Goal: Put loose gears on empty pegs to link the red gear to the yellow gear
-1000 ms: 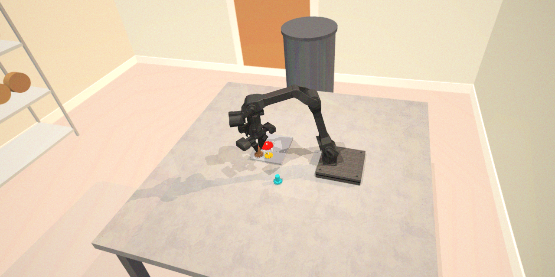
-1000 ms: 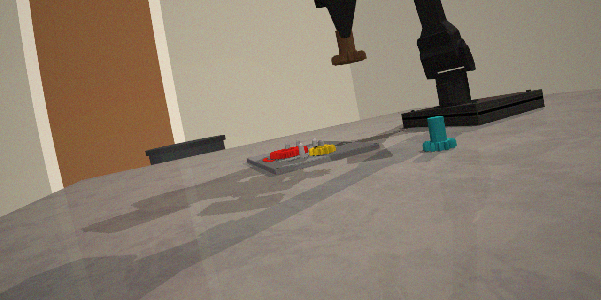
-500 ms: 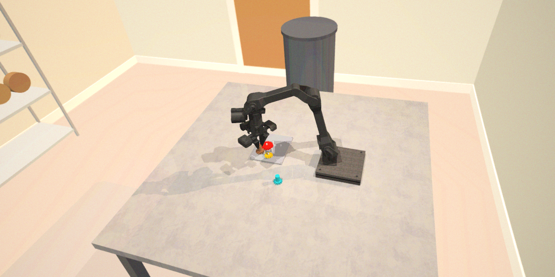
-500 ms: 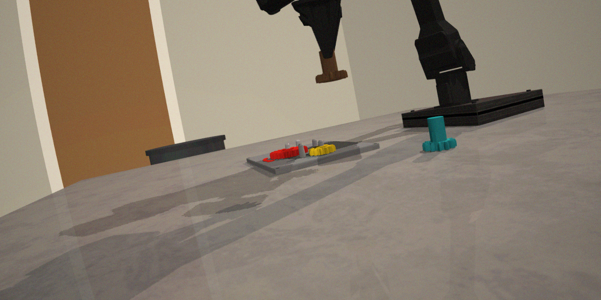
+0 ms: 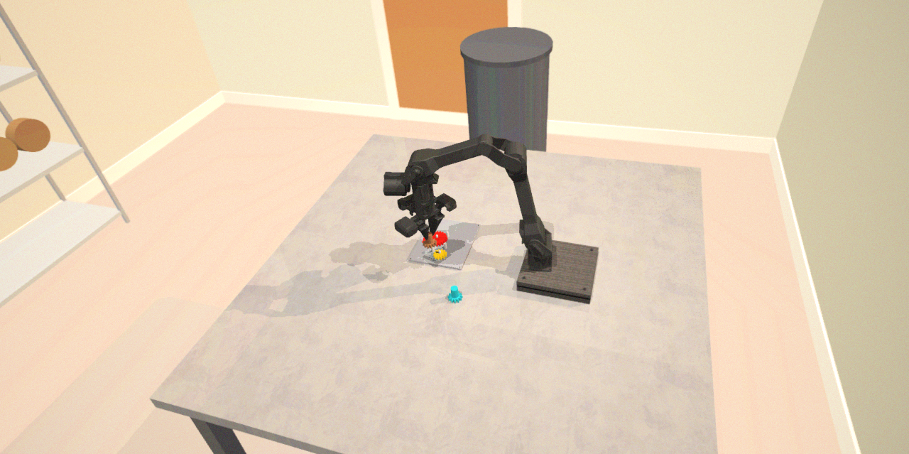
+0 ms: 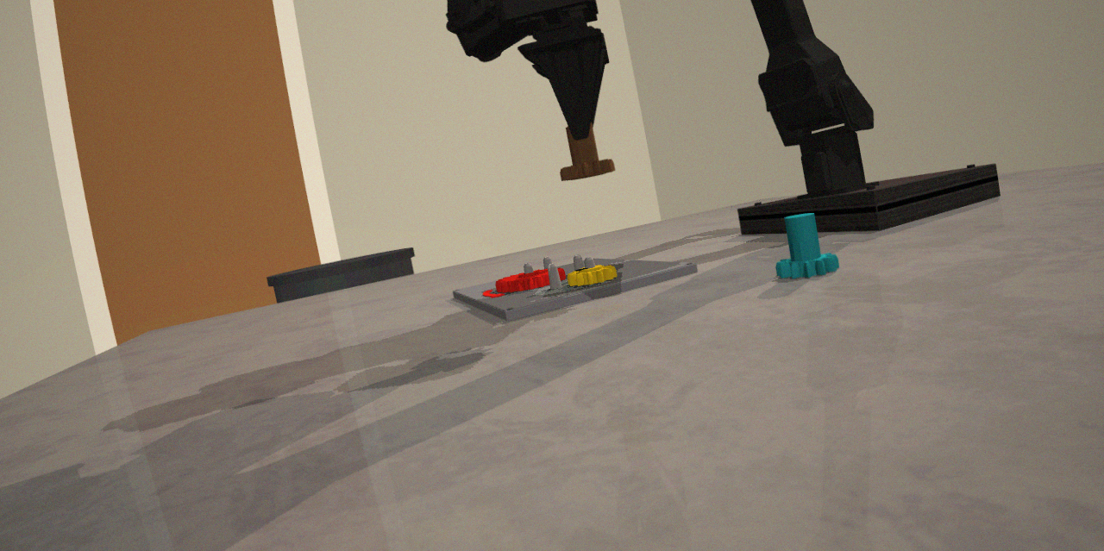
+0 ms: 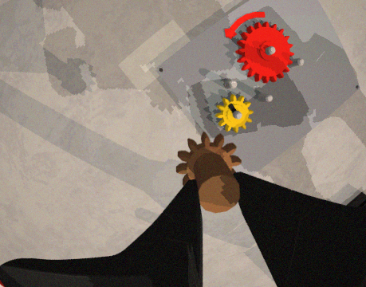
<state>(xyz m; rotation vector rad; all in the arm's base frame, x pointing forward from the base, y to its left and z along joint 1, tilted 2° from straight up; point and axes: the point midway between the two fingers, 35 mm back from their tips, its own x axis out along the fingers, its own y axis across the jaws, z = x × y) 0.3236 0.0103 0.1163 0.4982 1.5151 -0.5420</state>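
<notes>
Now: the yellow gear 11 cm below my gripper tip, 4 cm to the right of it and 1 cm behind it. From my gripper tip the other things lie so: red arrow 12 cm to the right, 11 cm below, 5 cm ahead; then brown gear 1 cm below; then red gear 12 cm to the right, 11 cm below, 1 cm ahead.
</notes>
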